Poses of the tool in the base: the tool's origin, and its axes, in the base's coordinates. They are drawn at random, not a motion.
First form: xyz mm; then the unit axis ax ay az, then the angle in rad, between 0 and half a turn.
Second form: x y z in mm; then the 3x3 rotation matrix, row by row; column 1 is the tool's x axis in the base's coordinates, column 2 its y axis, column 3 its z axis. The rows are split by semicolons. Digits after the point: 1 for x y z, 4 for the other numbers.
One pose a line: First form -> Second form
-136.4, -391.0, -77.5, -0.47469, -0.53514, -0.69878, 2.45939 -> -136.4, -391.0, -77.5; -0.3760, 0.8918, 0.2518; 0.0106, -0.2675, 0.9635; 0.9266, 0.3649, 0.0911
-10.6, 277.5, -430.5, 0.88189, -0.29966, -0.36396, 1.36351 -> -10.6, 277.5, -430.5; 0.8235, 0.1463, -0.5482; -0.5661, 0.2771, -0.7764; 0.0383, 0.9496, 0.3110
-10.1, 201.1, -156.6, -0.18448, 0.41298, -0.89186, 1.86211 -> -10.1, 201.1, -156.6; -0.2434, 0.7562, 0.6074; -0.9524, -0.0677, -0.2974; -0.1838, -0.6508, 0.7367
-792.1, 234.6, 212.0, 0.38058, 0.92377, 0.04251, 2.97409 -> -792.1, 234.6, 212.0; -0.6983, 0.6911, 0.1861; 0.7053, 0.7088, 0.0145; -0.1219, 0.1414, -0.9824
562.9, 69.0, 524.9, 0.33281, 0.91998, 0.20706, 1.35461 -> 562.9, 69.0, 524.9; 0.3015, 0.0383, 0.9527; 0.4427, 0.8793, -0.1754; -0.8444, 0.4747, 0.2482
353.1, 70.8, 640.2, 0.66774, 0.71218, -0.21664, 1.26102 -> 353.1, 70.8, 640.2; 0.6148, 0.5369, 0.5777; 0.1243, 0.6574, -0.7432; -0.7788, 0.5287, 0.3375
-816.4, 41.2, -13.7, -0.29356, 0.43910, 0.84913, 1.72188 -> -816.4, 41.2, -13.7; -0.0514, -0.9878, 0.1473; 0.6912, 0.0713, 0.7192; -0.7209, 0.1388, 0.6790
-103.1, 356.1, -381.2, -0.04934, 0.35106, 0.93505, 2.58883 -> -103.1, 356.1, -381.2; -0.8466, -0.5230, 0.0989; 0.4589, -0.6229, 0.6335; -0.2697, 0.5817, 0.7674
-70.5, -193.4, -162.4, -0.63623, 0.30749, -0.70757, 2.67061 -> -70.5, -193.4, -162.4; -0.1256, -0.0489, 0.9909; -0.6910, -0.7123, -0.1228; 0.7118, -0.7002, 0.0557
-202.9, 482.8, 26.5, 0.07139, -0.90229, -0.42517, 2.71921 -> -202.9, 482.8, 26.5; -0.9024, 0.0511, -0.4279; -0.2975, 0.6446, 0.7043; 0.3118, 0.7628, -0.5665
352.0, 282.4, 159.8, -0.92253, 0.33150, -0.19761, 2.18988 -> 352.0, 282.4, 159.8; 0.7646, -0.3223, 0.5581; -0.6442, -0.4066, 0.6478; 0.0181, -0.8548, -0.5186
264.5, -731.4, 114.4, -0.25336, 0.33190, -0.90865, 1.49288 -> 264.5, -731.4, 114.4; 0.1370, 0.8284, 0.5432; -0.9834, 0.1794, -0.0255; -0.1186, -0.5307, 0.8392
